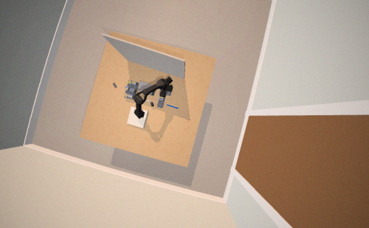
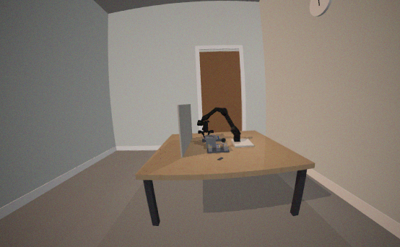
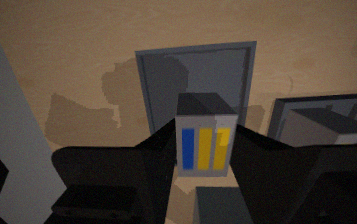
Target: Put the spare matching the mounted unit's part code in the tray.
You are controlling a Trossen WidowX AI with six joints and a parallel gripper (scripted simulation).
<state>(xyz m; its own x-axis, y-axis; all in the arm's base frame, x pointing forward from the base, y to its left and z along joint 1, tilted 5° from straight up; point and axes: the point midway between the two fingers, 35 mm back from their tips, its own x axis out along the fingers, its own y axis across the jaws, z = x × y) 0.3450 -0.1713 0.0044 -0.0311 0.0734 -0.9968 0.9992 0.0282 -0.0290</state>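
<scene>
Now: gripper tip 2 cm above the grey tray. Round my gripper tip: blue rod: 15 cm behind, 12 cm to the right, 2 cm below; then mounted unit: 6 cm behind, 21 cm to the left, 3 cm above; then flat grey holder plate: 15 cm behind, 1 cm to the left, 2 cm below.
</scene>
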